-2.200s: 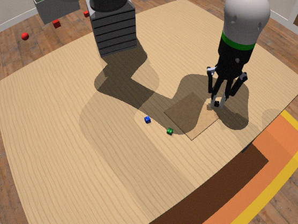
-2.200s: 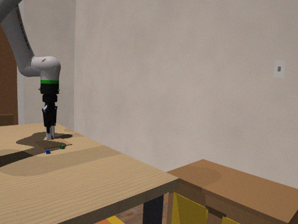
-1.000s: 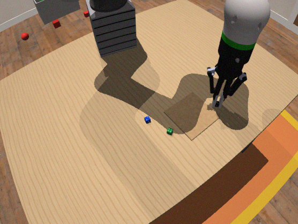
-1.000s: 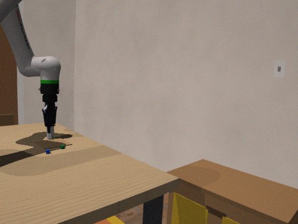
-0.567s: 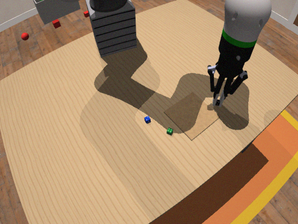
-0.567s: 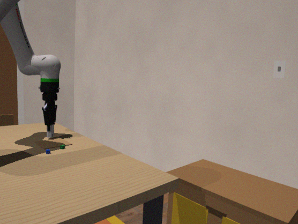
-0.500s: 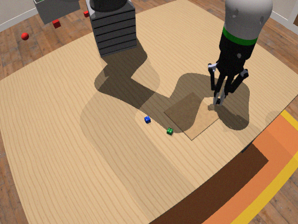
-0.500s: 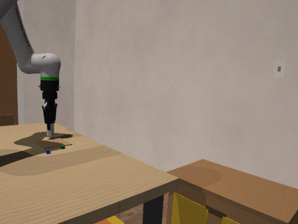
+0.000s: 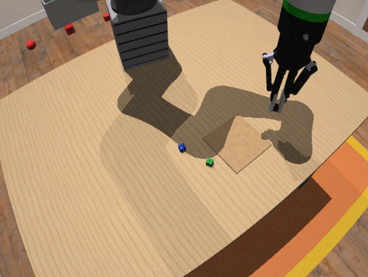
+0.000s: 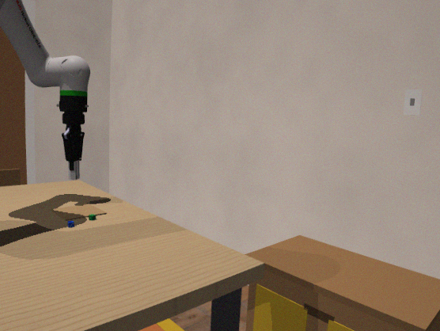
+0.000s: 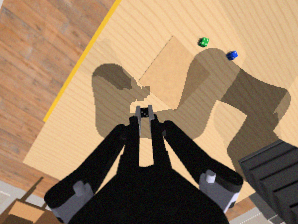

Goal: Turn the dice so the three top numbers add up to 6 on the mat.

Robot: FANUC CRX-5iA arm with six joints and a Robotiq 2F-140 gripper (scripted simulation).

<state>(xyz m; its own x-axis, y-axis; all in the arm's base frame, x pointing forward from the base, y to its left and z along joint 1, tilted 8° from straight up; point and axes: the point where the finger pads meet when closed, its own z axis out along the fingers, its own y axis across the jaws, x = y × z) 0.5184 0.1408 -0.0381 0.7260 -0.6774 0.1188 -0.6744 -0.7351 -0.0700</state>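
The tan mat lies 20 mm behind my hand, 100 mm to the right of it and 130 mm below it. Round my hand: green die (10 mm behind, 200 mm to the right, 120 mm below); then blue die (80 mm behind, 240 mm to the right, 120 mm below); then black die (30 mm below).
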